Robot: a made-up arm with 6 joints. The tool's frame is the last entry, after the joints.
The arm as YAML. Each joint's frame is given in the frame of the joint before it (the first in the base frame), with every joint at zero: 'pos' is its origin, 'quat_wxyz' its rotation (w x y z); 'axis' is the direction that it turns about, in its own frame. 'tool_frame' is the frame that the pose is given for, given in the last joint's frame.
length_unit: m
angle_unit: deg
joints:
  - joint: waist
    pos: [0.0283, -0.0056, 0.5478]
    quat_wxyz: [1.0, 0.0, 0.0, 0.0]
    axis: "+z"
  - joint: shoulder
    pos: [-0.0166, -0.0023, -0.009]
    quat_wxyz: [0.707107, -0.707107, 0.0, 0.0]
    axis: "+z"
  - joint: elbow
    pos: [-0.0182, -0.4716, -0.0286]
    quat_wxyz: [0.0, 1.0, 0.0, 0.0]
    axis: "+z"
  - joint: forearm
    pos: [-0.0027, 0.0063, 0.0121]
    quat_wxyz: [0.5, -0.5, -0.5, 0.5]
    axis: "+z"
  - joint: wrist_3
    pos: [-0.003, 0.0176, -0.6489]
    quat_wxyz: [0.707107, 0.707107, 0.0, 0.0]
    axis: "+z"
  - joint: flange
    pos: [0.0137, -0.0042, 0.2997]
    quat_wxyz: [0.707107, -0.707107, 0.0, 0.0]
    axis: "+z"
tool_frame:
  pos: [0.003, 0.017, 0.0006]
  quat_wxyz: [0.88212, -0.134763, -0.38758, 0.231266]
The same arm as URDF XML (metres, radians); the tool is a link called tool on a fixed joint. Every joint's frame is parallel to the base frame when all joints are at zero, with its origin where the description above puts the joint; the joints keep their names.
<robot name="arm">
<link name="base"/>
<link name="link1"/>
<link name="link2"/>
<link name="link3"/>
<link name="link4"/>
<link name="link5"/>
<link name="link6"/>
<link name="tool"/>
<joint name="waist" type="continuous"><parent link="base"/><child link="link1"/><origin xyz="0.0283 -0.0056 0.5478"/><axis xyz="0 0 1"/></joint>
<joint name="shoulder" type="continuous"><parent link="link1"/><child link="link2"/><origin xyz="-0.0166 -0.0023 -0.009"/><axis xyz="0 1 0"/></joint>
<joint name="elbow" type="continuous"><parent link="link2"/><child link="link3"/><origin xyz="-0.0182 -0.0286 0.4716"/><axis xyz="0 -1 0"/></joint>
<joint name="forearm" type="continuous"><parent link="link3"/><child link="link4"/><origin xyz="-0.0027 -0.0121 0.0063"/><axis xyz="-1 0 0"/></joint>
<joint name="wrist_3" type="continuous"><parent link="link4"/><child link="link5"/><origin xyz="0.6489 0.0176 -0.003"/><axis xyz="0 -1 0"/></joint>
<joint name="flange" type="continuous"><parent link="link5"/><child link="link6"/><origin xyz="0.0042 -0.2997 0.0137"/><axis xyz="-1 0 0"/></joint>
<joint name="tool_joint" type="fixed"><parent link="link6"/><child link="tool"/><origin xyz="-0.0006 0.017 0.003" rpy="-2.7552 -0.6343 2.452"/></joint>
</robot>

